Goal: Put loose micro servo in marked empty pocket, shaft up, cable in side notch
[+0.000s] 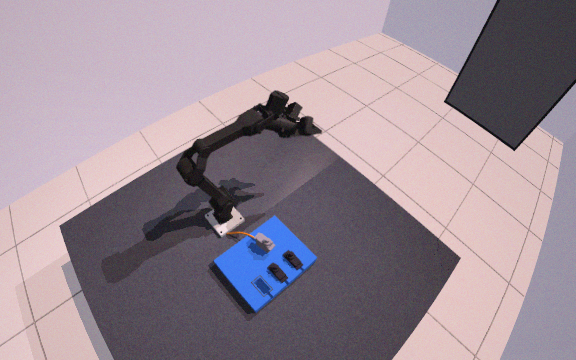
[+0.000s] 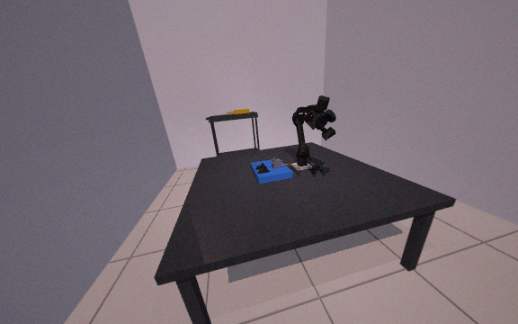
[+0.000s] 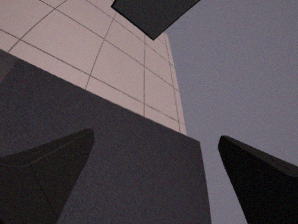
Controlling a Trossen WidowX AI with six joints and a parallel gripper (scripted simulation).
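My gripper tip is 36 cm to the left of the blue deck, 30 cm above it and 16 cm short of it.
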